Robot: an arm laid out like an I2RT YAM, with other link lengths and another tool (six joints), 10 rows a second.
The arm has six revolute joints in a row. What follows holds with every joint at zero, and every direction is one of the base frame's. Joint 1 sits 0.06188 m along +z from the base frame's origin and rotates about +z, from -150 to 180 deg. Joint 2 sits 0.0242 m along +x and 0.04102 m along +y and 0.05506 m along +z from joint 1 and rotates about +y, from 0 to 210 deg. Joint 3 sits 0.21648 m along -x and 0.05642 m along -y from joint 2 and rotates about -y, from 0 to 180 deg. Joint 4 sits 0.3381 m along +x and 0.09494 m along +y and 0.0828 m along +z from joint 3 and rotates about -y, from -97 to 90 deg. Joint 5 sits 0.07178 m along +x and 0.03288 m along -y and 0.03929 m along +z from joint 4 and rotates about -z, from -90 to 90 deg. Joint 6 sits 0.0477 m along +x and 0.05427 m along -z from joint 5 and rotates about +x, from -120 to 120 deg. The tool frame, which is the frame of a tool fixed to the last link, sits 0.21 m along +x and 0.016 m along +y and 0.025 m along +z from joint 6; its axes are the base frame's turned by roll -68.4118, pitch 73.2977 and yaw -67.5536 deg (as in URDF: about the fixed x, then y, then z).
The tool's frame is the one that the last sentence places.
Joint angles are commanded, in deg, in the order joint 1, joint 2, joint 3, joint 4, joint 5, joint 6. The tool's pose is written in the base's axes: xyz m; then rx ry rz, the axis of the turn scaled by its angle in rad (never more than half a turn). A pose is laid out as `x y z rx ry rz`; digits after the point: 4 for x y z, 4 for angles.
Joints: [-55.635, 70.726, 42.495, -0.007, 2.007, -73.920]
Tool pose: 0.3761 -0.4330 0.0574 -0.7540 2.2963 -1.3529
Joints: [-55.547, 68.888, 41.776, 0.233, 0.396, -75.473]
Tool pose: 0.3816 -0.4270 0.0679 -0.7992 2.2536 -1.3674
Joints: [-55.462, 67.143, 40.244, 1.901, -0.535, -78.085]
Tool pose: 0.3846 -0.4233 0.0751 -0.8591 2.2110 -1.4067
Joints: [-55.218, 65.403, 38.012, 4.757, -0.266, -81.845]
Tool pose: 0.3843 -0.4221 0.0798 -0.9329 2.1739 -1.4756
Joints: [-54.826, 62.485, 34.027, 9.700, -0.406, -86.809]
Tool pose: 0.3852 -0.4175 0.0867 -1.0292 2.1030 -1.5761
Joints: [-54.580, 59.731, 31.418, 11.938, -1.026, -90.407]
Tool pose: 0.3860 -0.4113 0.0938 -1.1028 2.0485 -1.6368
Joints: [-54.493, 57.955, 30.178, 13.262, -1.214, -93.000]
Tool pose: 0.3858 -0.4095 0.1025 -1.1501 2.0114 -1.6875
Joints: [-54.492, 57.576, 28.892, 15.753, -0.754, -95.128]
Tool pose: 0.3839 -0.4114 0.1041 -1.1812 1.9905 -1.7373
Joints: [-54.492, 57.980, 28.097, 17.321, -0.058, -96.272]
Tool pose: 0.3811 -0.4136 0.0994 -1.1967 1.9938 -1.7591
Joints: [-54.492, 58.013, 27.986, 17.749, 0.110, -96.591]
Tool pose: 0.3807 -0.4145 0.1000 -1.1999 1.9916 -1.7684
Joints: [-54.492, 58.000, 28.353, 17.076, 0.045, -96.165]
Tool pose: 0.3811 -0.4143 0.1008 -1.1935 1.9958 -1.7592
